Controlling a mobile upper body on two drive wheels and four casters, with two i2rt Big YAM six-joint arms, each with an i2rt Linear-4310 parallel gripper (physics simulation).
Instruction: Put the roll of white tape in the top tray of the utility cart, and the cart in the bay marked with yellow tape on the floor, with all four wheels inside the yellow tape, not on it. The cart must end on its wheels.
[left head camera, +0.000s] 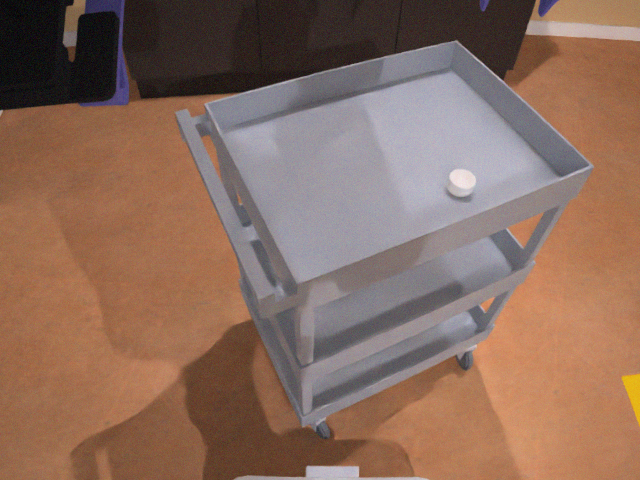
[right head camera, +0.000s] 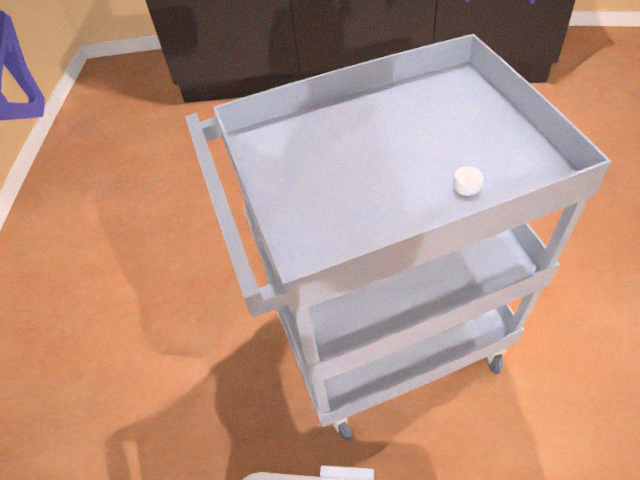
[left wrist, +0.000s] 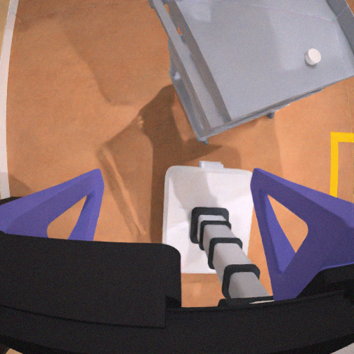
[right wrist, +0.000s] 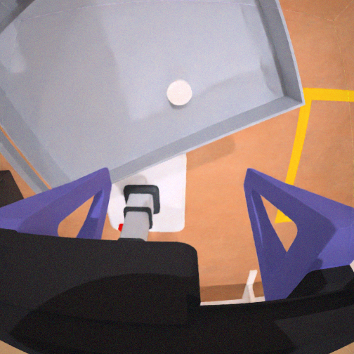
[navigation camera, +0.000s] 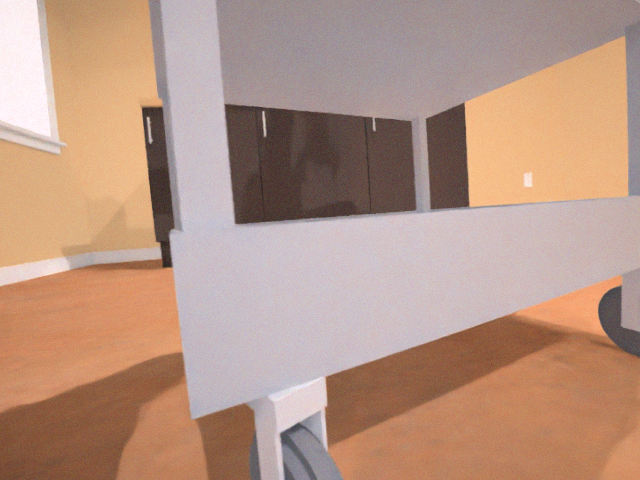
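The roll of white tape (left head camera: 461, 182) (right head camera: 468, 180) (left wrist: 313, 56) (right wrist: 179, 92) lies in the top tray of the grey utility cart (left head camera: 444, 237) (right head camera: 465, 227) (navigation camera: 361, 289), close to the tray's near wall. The cart stands upright, with its handle (left head camera: 215, 191) (right head camera: 219, 206) at the picture's left. The yellow floor tape (left head camera: 633, 395) (left wrist: 334, 165) (right wrist: 300, 140) lies at the right, apart from the cart's visible wheels; the bay shows only in part. My left gripper (left wrist: 176, 176) is open and empty, well short of the cart. My right gripper (right wrist: 177, 176) is open and empty, apart from the roll.
Dark cabinets (left head camera: 320, 41) (right head camera: 361, 46) (navigation camera: 325, 165) stand behind the cart. My white base (left wrist: 175, 220) (right wrist: 172, 200) is close to the cart's near side. A pale skirting board (right head camera: 46, 118) runs along the wall at the left.
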